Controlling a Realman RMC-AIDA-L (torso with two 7-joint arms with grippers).
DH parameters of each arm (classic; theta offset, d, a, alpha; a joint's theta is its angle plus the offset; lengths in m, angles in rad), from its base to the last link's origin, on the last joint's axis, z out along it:
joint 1: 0 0.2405 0 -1.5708
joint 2: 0 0 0 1.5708
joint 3: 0 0.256 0 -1.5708
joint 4: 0 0 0 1.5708
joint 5: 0 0.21 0 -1.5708
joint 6: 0 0 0 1.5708
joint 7: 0 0.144 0 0
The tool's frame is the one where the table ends.
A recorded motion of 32 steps. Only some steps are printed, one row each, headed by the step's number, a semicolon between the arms.
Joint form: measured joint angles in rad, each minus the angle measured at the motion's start. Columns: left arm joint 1, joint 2, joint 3, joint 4, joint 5, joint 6, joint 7; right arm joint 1, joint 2, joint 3, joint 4, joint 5, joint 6, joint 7.
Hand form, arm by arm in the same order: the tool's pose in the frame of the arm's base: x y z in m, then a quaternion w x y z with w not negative. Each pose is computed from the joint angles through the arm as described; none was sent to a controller.
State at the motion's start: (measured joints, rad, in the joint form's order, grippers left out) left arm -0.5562 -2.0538 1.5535 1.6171 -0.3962 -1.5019 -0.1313; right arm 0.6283 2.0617 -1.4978 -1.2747 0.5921 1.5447 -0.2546
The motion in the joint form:
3: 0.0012 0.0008 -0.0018 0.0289 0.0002 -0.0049 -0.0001; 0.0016 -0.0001 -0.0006 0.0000 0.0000 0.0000 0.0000
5: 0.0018 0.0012 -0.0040 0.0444 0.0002 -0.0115 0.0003; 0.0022 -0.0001 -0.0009 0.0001 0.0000 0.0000 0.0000
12: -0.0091 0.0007 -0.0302 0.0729 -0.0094 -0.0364 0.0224; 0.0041 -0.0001 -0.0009 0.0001 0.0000 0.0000 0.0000
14: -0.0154 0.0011 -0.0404 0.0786 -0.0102 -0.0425 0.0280; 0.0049 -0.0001 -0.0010 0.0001 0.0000 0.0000 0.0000
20: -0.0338 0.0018 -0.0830 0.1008 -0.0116 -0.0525 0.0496; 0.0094 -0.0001 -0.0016 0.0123 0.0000 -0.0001 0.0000
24: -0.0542 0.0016 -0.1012 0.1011 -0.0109 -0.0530 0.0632; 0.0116 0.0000 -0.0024 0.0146 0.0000 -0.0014 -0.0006
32: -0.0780 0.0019 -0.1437 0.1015 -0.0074 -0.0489 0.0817; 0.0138 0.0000 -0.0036 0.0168 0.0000 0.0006 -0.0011
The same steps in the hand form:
3: -0.1388 0.3562 0.0229 0.33363 -0.80394 -0.48459 0.08693; 0.1794 0.3473 -0.0233 0.16087 -0.86141 0.44615 -0.18178
5: -0.1362 0.3555 0.0250 0.33515 -0.80535 -0.48166 0.08416; 0.1792 0.3474 -0.0233 0.16085 -0.86156 0.44583 -0.18186
12: -0.1288 0.3556 0.0321 0.33450 -0.81185 -0.47222 0.07759; 0.1786 0.3477 -0.0233 0.16103 -0.86198 0.44501 -0.18171
14: -0.1265 0.3566 0.0347 0.33584 -0.81301 -0.46965 0.07516; 0.1783 0.3478 -0.0233 0.16108 -0.86217 0.44464 -0.18168
20: -0.1187 0.3611 0.0459 0.34443 -0.81579 -0.46069 0.06018; 0.1794 0.3479 -0.0245 0.15885 -0.86102 0.44644 -0.18466
24: -0.1126 0.3650 0.0497 0.34791 -0.81951 -0.45217 0.05391; 0.1790 0.3482 -0.0249 0.15877 -0.86142 0.44560 -0.18492
32: -0.1070 0.3718 0.0592 0.35768 -0.81926 -0.44646 0.03949; 0.1788 0.3481 -0.0253 0.15764 -0.86161 0.44497 -0.18649

